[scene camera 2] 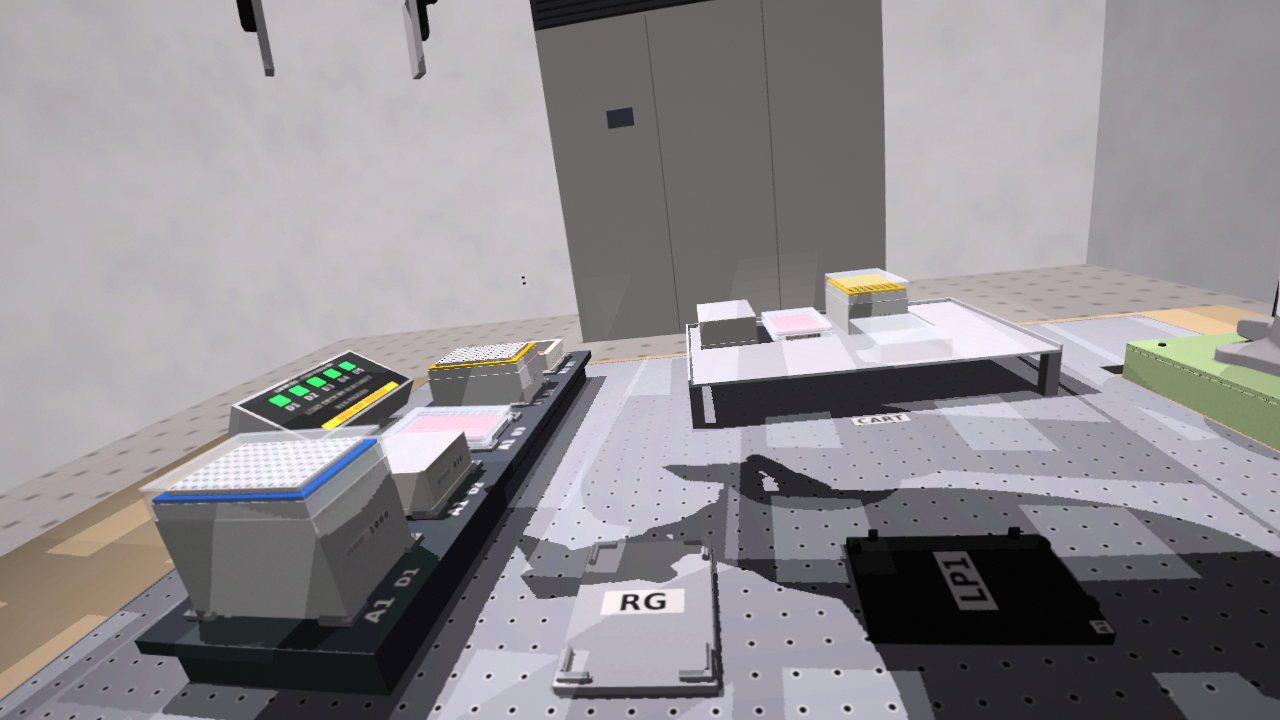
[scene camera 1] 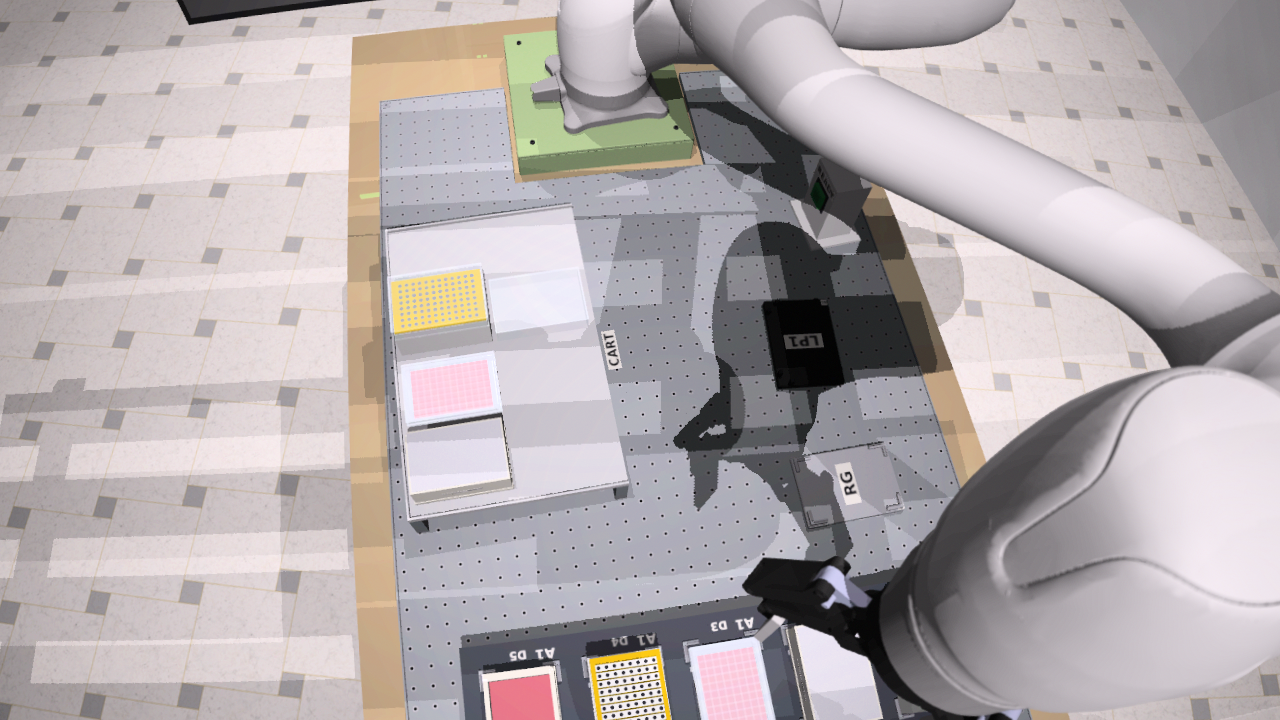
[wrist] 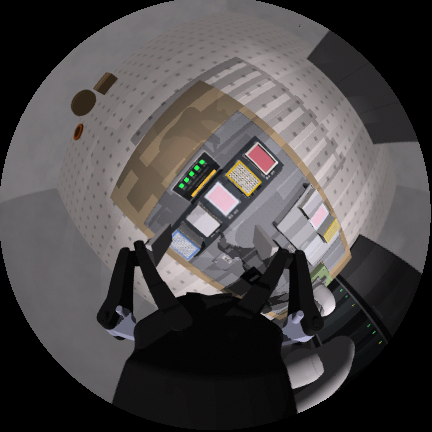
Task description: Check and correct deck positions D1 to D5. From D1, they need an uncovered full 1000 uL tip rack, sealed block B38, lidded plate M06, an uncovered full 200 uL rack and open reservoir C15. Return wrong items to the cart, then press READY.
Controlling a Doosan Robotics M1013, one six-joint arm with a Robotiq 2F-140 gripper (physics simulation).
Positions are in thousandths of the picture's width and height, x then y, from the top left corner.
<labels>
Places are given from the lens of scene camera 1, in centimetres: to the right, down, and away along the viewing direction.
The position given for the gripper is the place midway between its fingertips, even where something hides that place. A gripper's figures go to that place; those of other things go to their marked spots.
gripper (scene camera 1: 657,945): 15, 24, 56
RG pad (scene camera 1: 655,676): 28, 18, 109
cart (scene camera 1: 439,608): -10, 10, 104
</labels>
